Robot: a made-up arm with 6 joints. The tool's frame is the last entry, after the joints.
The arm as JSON. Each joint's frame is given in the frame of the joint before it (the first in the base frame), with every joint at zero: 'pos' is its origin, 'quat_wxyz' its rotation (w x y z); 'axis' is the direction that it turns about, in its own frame. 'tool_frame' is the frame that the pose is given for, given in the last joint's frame.
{
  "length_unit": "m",
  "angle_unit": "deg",
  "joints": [
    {
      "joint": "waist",
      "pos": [
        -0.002,
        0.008,
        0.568
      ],
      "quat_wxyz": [
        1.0,
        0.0,
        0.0,
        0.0
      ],
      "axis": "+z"
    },
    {
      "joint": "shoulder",
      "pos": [
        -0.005,
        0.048,
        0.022
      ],
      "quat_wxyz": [
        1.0,
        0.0,
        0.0,
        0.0
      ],
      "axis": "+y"
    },
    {
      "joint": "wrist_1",
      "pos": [
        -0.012,
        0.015,
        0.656
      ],
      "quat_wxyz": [
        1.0,
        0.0,
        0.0,
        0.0
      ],
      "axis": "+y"
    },
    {
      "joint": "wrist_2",
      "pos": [
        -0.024,
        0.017,
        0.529
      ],
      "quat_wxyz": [
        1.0,
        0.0,
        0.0,
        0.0
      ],
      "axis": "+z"
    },
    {
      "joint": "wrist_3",
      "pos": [
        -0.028,
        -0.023,
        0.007
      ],
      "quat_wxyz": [
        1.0,
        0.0,
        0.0,
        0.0
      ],
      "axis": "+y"
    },
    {
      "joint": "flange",
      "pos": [
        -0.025,
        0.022,
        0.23
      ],
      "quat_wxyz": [
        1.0,
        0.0,
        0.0,
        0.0
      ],
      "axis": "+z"
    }
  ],
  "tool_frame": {
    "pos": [
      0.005,
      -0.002,
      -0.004
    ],
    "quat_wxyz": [
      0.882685,
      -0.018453,
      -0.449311,
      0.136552
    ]
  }
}
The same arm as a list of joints. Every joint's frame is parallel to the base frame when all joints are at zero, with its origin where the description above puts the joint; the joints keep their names.
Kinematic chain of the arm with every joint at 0, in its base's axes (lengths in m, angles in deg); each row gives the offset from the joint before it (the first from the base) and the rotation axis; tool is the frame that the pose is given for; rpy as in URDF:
waist: xyz -0.002 0.008 0.568 axis +z
shoulder: xyz -0.005 0.048 0.022 axis +y
wrist_1: xyz -0.012 0.015 0.656 axis +y
wrist_2: xyz -0.024 0.017 0.529 axis +z
wrist_3: xyz -0.028 -0.023 0.007 axis +y
flange: xyz -0.025 0.022 0.23 axis +z
tool: xyz 0.005 -0.002 -0.004 rpy -14.61 -52.01 24.75

